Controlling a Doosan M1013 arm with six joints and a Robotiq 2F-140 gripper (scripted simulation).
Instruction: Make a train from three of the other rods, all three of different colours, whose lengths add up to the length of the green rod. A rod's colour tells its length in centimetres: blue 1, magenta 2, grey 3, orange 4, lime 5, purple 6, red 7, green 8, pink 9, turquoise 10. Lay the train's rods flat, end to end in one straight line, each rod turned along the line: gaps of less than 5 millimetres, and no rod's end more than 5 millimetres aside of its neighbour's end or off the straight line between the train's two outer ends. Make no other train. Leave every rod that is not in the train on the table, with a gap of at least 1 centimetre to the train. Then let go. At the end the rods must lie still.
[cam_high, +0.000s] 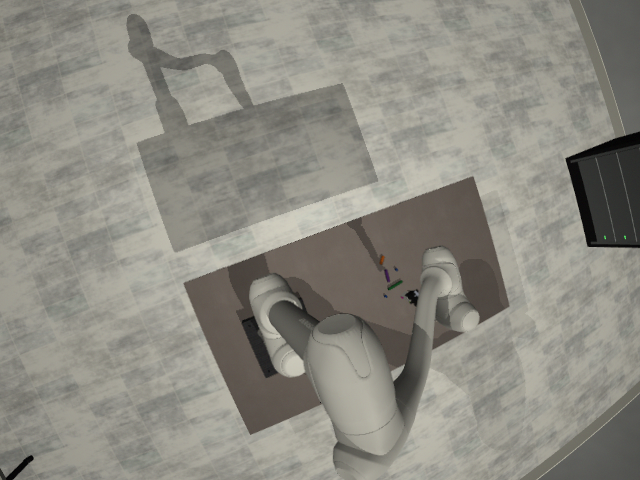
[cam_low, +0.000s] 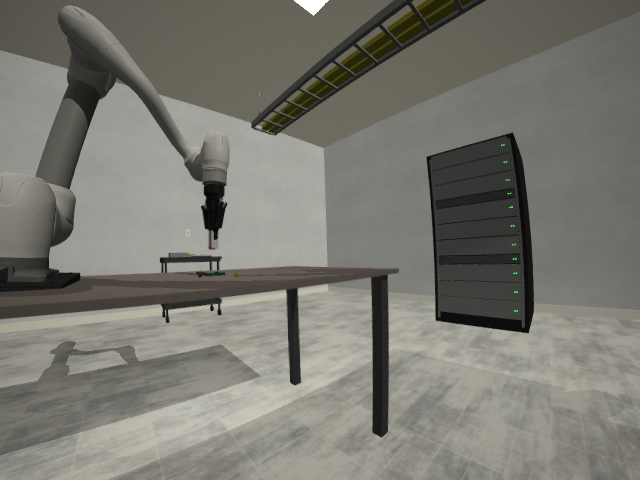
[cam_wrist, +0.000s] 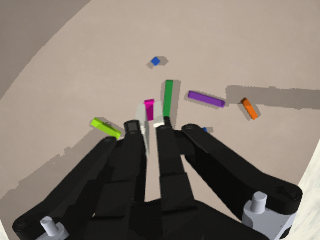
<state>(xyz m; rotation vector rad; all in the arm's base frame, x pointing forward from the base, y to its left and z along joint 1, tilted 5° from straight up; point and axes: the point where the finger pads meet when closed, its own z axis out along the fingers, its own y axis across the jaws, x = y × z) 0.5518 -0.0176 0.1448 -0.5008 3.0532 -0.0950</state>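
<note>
The green rod is 10 mm ahead of my hand, 30 mm to the left of it and 130 mm below it. The rest, counted from my hand: magenta rod: 10 mm behind, 30 mm below; lime rod: 70 mm ahead, 60 mm to the right, 130 mm below; purple rod: 10 mm behind, 90 mm to the left, 130 mm below.
</note>
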